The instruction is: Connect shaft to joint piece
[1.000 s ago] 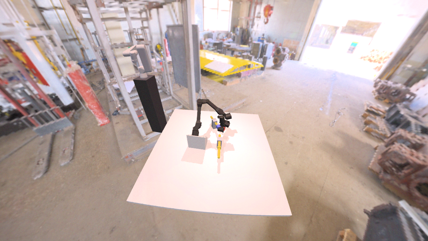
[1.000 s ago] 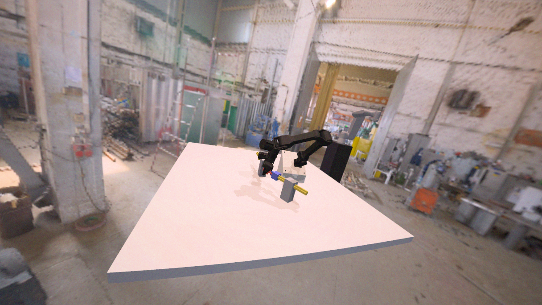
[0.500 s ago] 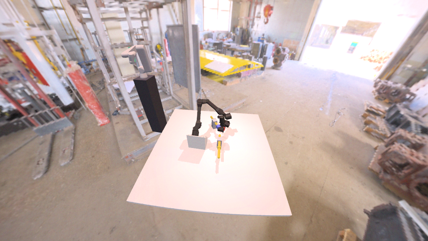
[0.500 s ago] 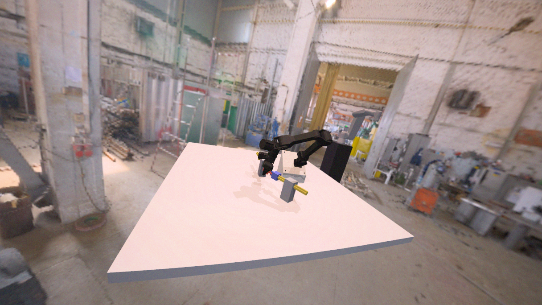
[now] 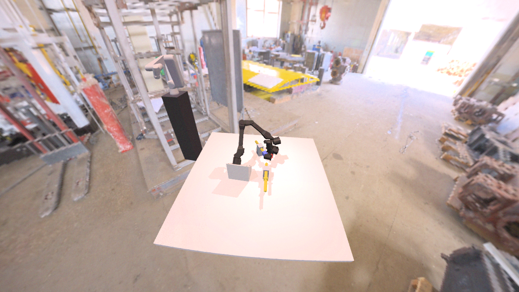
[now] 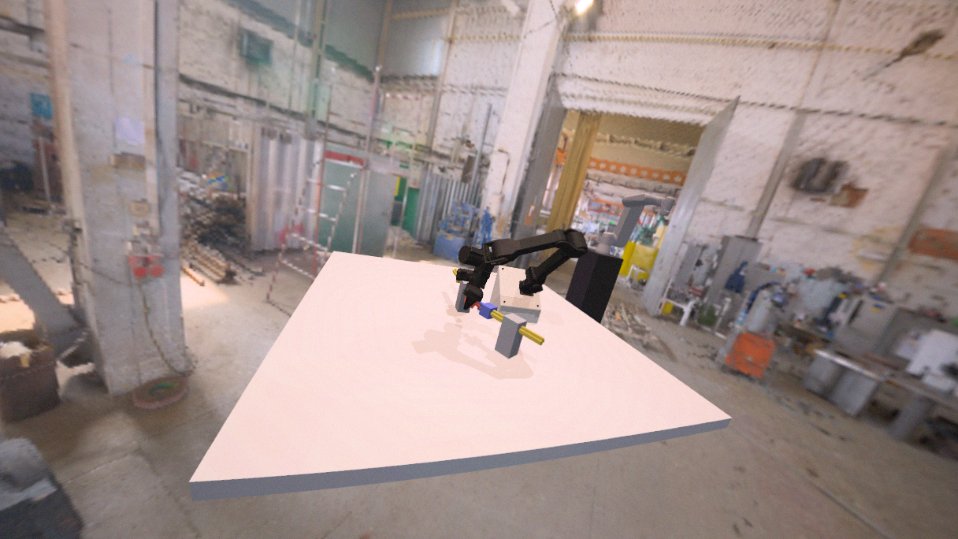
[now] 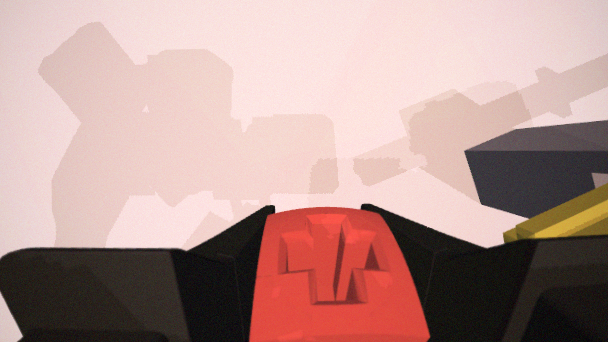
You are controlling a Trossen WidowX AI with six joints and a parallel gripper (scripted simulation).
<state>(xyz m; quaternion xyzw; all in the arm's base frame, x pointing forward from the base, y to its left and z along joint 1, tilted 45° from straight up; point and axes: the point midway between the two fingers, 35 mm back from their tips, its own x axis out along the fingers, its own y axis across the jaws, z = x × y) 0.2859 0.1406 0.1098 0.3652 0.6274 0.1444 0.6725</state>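
Right now the red square joint piece is 3 cm above my gripper tip, 2 cm behind it and 1 cm to the left of it.
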